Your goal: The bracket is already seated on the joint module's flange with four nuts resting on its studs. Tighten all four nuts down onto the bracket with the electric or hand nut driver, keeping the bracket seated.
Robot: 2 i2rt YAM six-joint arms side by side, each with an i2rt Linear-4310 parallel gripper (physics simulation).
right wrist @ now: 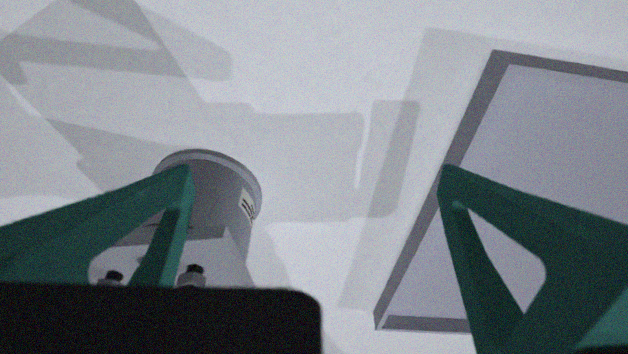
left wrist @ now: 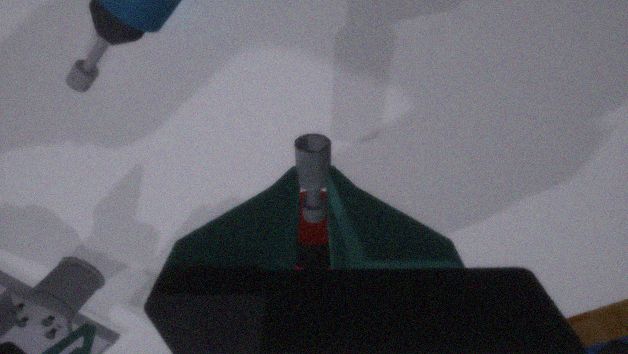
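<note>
My left gripper (left wrist: 313, 177) is shut on a nut driver (left wrist: 313, 232) with a red and black body; its grey socket points out past the fingertips, apart from the nuts. The grey joint module (left wrist: 75, 282) (right wrist: 212, 195) shows at lower left in the left wrist view and left of centre in the right wrist view. The light grey bracket plate (left wrist: 36, 330) (right wrist: 220, 257) is against it, with several dark stud ends. Two nuts (right wrist: 192, 277) (right wrist: 111, 278) show partly above the black gripper body. My right gripper (right wrist: 316, 178) is open and empty, its left finger in front of the module.
A blue driver (left wrist: 142, 12) with a dark nose and small grey socket is at the upper left of the left wrist view. A grey-rimmed tray (right wrist: 475, 110) is at the right of the right wrist view, behind the right finger. A wooden edge (left wrist: 605, 320) shows at lower right.
</note>
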